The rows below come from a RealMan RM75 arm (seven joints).
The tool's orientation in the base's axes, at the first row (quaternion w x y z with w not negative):
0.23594, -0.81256, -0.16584, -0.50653
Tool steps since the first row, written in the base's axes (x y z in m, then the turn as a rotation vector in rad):
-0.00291, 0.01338, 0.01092, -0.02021, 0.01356, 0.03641
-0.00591, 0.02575, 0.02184, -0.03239, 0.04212, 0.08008
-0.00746, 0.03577, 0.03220, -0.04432, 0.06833, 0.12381
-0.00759, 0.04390, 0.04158, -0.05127, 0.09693, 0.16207
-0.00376, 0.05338, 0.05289, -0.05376, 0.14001, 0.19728
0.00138, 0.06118, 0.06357, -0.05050, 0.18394, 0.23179
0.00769, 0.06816, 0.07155, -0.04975, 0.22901, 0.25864
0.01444, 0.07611, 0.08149, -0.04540, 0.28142, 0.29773
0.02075, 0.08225, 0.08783, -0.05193, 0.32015, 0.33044
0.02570, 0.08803, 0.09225, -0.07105, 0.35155, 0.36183
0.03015, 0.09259, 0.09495, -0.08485, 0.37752, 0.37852
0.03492, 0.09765, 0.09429, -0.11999, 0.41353, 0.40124
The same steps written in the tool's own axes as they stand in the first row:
0.00899, -0.01499, 0.00111, 0.02451, -0.02943, -0.02125
0.01792, -0.02918, 0.00160, 0.05948, -0.06884, -0.03097
0.02690, -0.04055, 0.00208, 0.09455, -0.10617, -0.04183
0.03554, -0.04941, 0.00294, 0.12691, -0.14179, -0.04560
0.04768, -0.05781, 0.00677, 0.15889, -0.18656, -0.03692
0.05977, -0.06400, 0.01089, 0.19274, -0.22896, -0.02323
0.06990, -0.06833, 0.01645, 0.21864, -0.27193, -0.00790
0.08201, -0.07366, 0.02213, 0.25736, -0.32183, 0.00956
0.09064, -0.07694, 0.02783, 0.28520, -0.36449, 0.01377
0.09694, -0.08019, 0.03305, 0.30620, -0.40715, 0.00506
0.10143, -0.08231, 0.03786, 0.31608, -0.43941, 0.00283
0.10305, -0.08396, 0.04445, 0.32248, -0.49220, -0.01202

